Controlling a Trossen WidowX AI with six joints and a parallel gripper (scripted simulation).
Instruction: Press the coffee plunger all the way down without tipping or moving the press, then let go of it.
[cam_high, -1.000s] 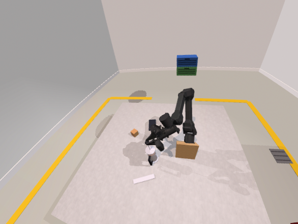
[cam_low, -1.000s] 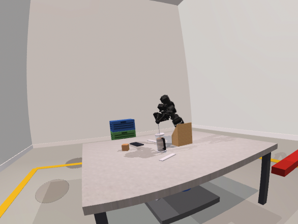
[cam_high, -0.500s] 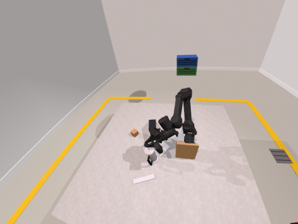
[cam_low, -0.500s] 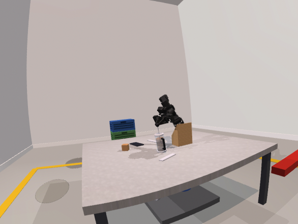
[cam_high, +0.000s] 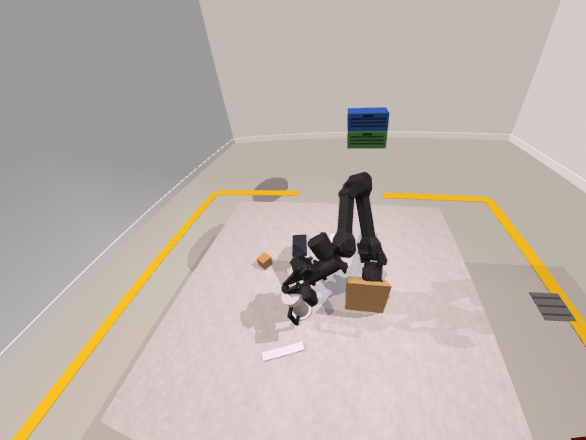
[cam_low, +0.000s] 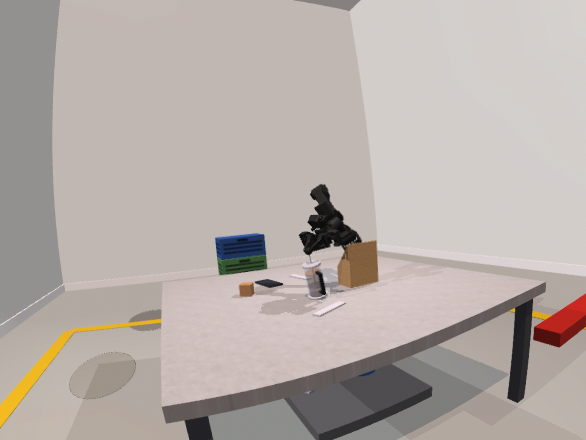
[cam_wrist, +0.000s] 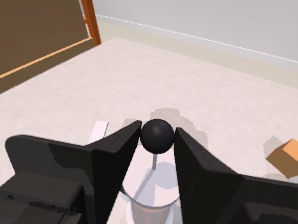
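Right now my gripper tip is 20 mm past the coffee press and 90 mm above it. From my gripper tip the other things lie so: orange cube 160 mm ahead, 260 mm to the right, 160 mm below.
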